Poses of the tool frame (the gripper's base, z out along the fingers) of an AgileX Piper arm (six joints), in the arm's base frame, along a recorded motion.
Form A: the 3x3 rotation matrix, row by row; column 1 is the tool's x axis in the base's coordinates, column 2 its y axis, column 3 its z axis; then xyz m. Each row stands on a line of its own.
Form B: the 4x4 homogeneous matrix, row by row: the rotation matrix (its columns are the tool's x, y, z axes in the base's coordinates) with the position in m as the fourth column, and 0 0 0 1 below. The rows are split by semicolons. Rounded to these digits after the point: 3 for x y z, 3 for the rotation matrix.
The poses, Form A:
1:
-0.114 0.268 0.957
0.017 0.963 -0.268
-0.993 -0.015 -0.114
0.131 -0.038 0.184
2:
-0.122 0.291 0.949
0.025 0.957 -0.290
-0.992 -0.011 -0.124
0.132 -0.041 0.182
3:
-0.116 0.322 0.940
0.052 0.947 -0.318
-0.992 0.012 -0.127
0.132 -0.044 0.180
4:
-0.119 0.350 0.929
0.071 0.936 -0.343
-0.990 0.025 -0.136
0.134 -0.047 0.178
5:
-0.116 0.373 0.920
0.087 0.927 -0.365
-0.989 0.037 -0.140
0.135 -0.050 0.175
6:
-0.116 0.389 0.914
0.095 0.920 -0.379
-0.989 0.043 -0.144
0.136 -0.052 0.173
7:
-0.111 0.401 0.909
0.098 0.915 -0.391
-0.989 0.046 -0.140
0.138 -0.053 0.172
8:
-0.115 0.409 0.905
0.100 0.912 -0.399
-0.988 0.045 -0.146
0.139 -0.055 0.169
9:
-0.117 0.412 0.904
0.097 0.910 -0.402
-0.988 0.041 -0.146
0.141 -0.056 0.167
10:
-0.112 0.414 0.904
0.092 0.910 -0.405
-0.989 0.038 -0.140
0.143 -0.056 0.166
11:
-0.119 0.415 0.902
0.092 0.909 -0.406
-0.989 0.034 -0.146
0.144 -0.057 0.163
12:
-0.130 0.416 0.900
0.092 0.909 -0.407
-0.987 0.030 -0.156
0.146 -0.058 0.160
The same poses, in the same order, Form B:
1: -0.114 0.268 0.957 0.131; 0.017 0.963 -0.268 -0.038; -0.993 -0.015 -0.114 0.184; 0 0 0 1
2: -0.122 0.291 0.949 0.132; 0.025 0.957 -0.290 -0.041; -0.992 -0.011 -0.124 0.182; 0 0 0 1
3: -0.116 0.322 0.940 0.132; 0.052 0.947 -0.318 -0.044; -0.992 0.012 -0.127 0.180; 0 0 0 1
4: -0.119 0.350 0.929 0.134; 0.071 0.936 -0.343 -0.047; -0.990 0.025 -0.136 0.178; 0 0 0 1
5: -0.116 0.373 0.920 0.135; 0.087 0.927 -0.365 -0.050; -0.989 0.037 -0.140 0.175; 0 0 0 1
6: -0.116 0.389 0.914 0.136; 0.095 0.920 -0.379 -0.052; -0.989 0.043 -0.144 0.173; 0 0 0 1
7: -0.111 0.401 0.909 0.138; 0.098 0.915 -0.391 -0.053; -0.989 0.046 -0.140 0.172; 0 0 0 1
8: -0.115 0.409 0.905 0.139; 0.100 0.912 -0.399 -0.055; -0.988 0.045 -0.146 0.169; 0 0 0 1
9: -0.117 0.412 0.904 0.141; 0.097 0.910 -0.402 -0.056; -0.988 0.041 -0.146 0.167; 0 0 0 1
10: -0.112 0.414 0.904 0.143; 0.092 0.910 -0.405 -0.056; -0.989 0.038 -0.140 0.166; 0 0 0 1
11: -0.119 0.415 0.902 0.144; 0.092 0.909 -0.406 -0.057; -0.989 0.034 -0.146 0.163; 0 0 0 1
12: -0.130 0.416 0.900 0.146; 0.092 0.909 -0.407 -0.058; -0.987 0.030 -0.156 0.160; 0 0 0 1
